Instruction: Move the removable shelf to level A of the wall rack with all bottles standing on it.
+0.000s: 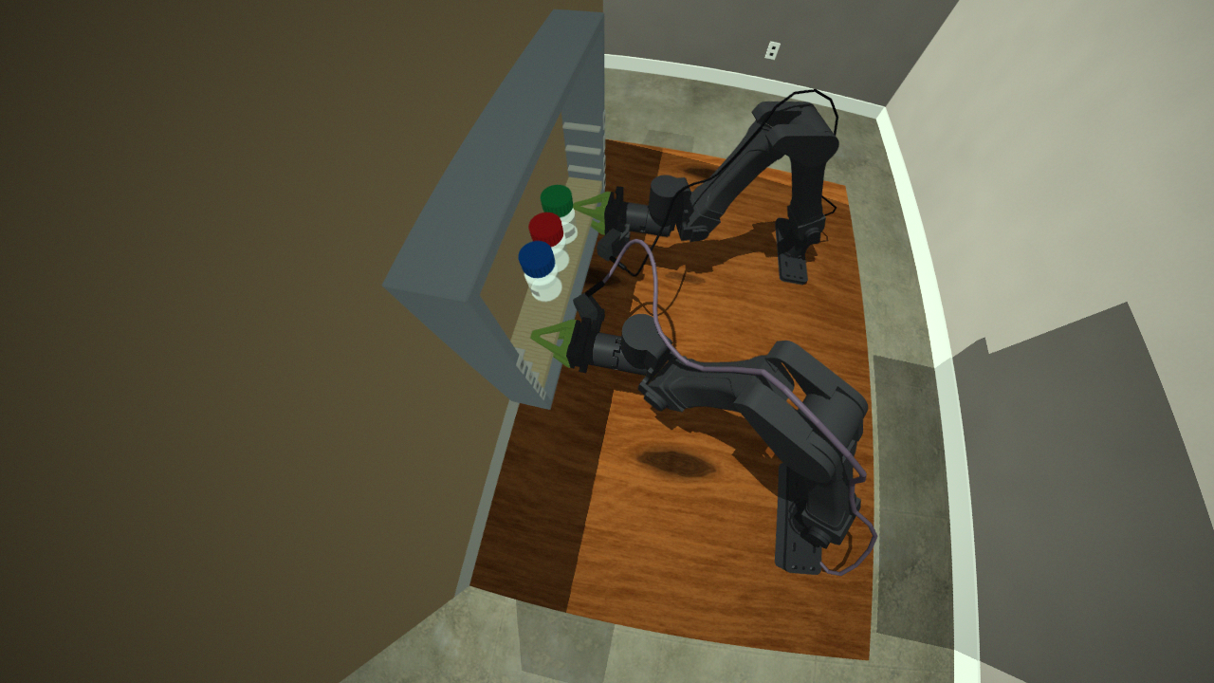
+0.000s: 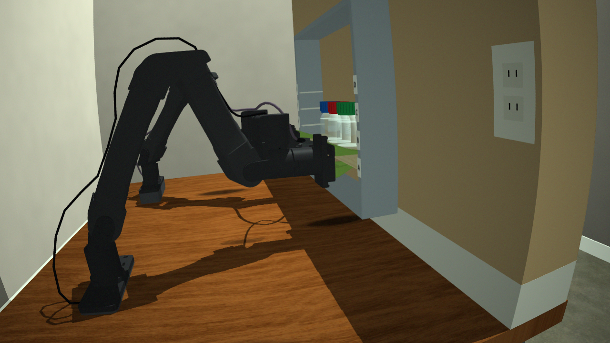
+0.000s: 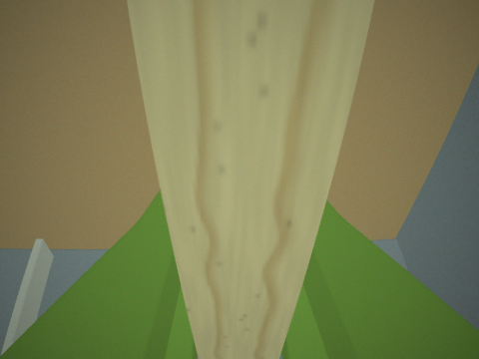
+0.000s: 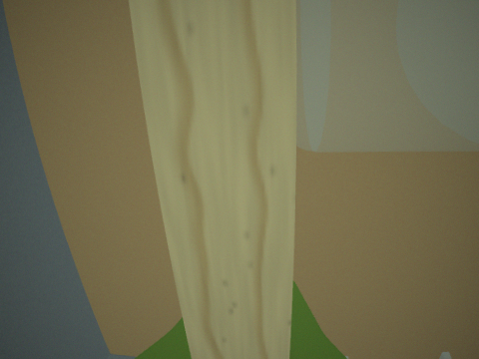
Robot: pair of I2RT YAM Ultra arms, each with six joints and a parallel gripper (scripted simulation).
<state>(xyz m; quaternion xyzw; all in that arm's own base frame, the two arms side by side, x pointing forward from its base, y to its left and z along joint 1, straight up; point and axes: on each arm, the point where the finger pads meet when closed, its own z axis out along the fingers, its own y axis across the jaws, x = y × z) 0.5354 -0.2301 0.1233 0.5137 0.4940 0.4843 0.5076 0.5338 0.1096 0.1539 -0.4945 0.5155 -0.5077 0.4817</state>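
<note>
Now: left hand 90 mm to the left of the blue-capped bottle and 60 mm below it. The rest, counted from my left hand: red-capped bottle: 10 mm ahead, 150 mm to the right, 60 mm above; wooden shelf: 150 mm to the right; grey wall rack: 150 mm to the right, 110 mm above.
The green-capped bottle lies 8 cm to the left of my right hand, 6 cm above it and 1 cm ahead of it. Round my right hand: red-capped bottle: 14 cm to the left, 6 cm above, 1 cm ahead; wooden shelf: 15 cm to the left, 1 cm ahead; grey wall rack: 15 cm to the left, 11 cm above, 1 cm ahead.
</note>
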